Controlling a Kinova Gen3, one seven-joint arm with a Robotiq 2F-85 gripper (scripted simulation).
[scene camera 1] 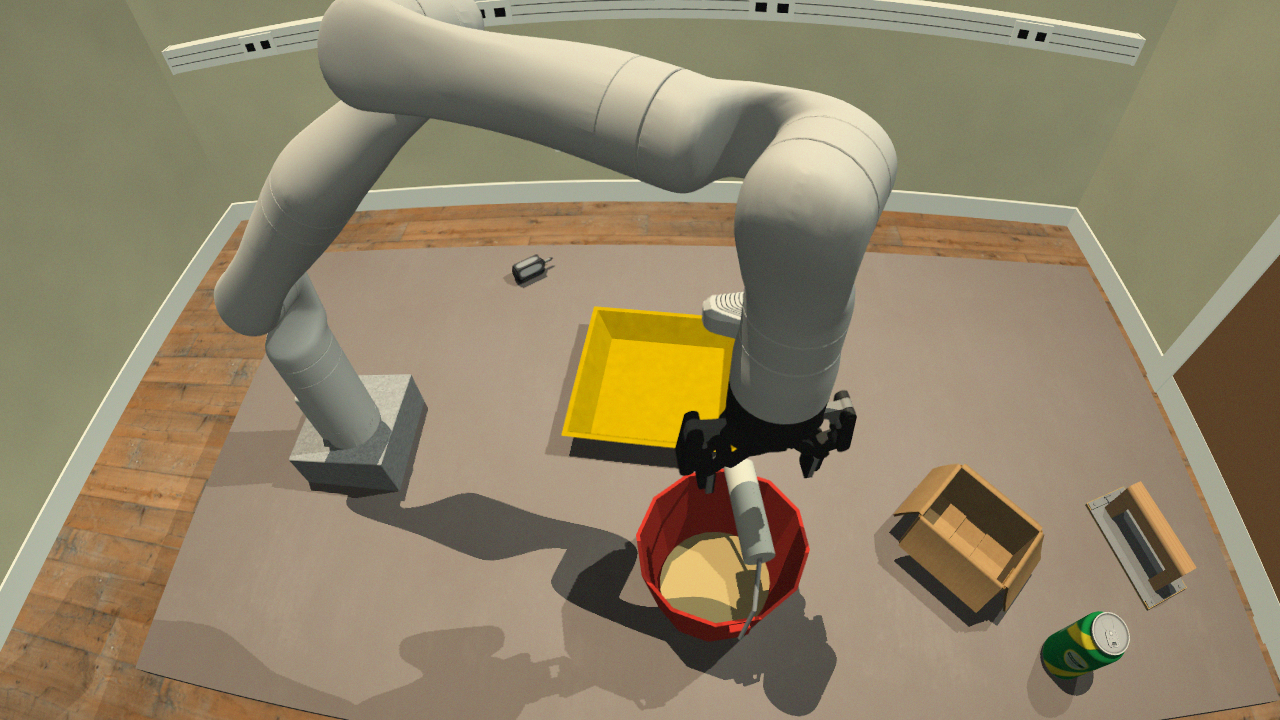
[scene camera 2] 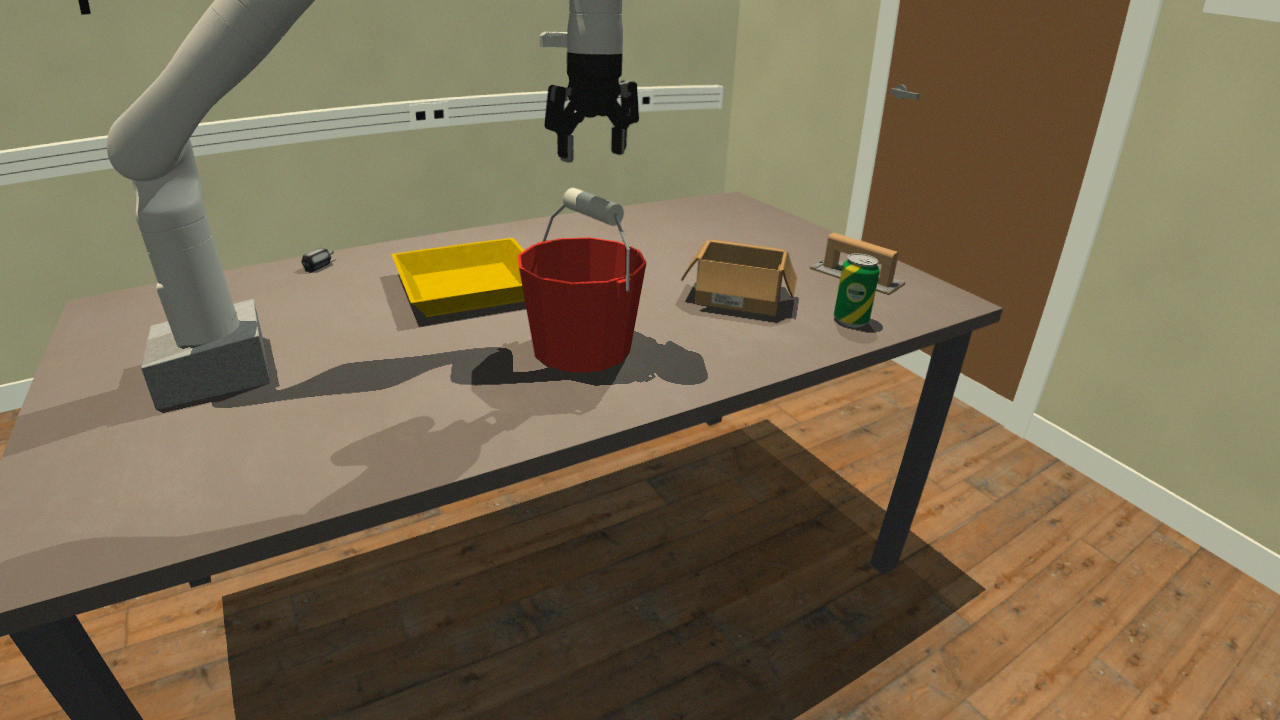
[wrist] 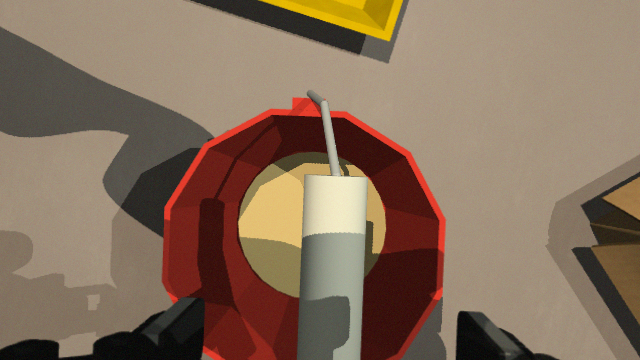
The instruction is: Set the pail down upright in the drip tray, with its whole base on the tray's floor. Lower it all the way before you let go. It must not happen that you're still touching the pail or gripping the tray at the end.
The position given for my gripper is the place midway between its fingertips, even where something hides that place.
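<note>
Yellow drip tray [scene camera 1: 640, 371], visible also in scene camera 2 [scene camera 2: 491, 267]. Red pail [scene camera 1: 688, 546], visible also in the wrist view [wrist: 233, 227] and in scene camera 2 [scene camera 2: 585, 326]. My gripper [scene camera 1: 757, 477] appears in scene camera 2 [scene camera 2: 592, 157] and in the wrist view [wrist: 329, 332] too.
</note>
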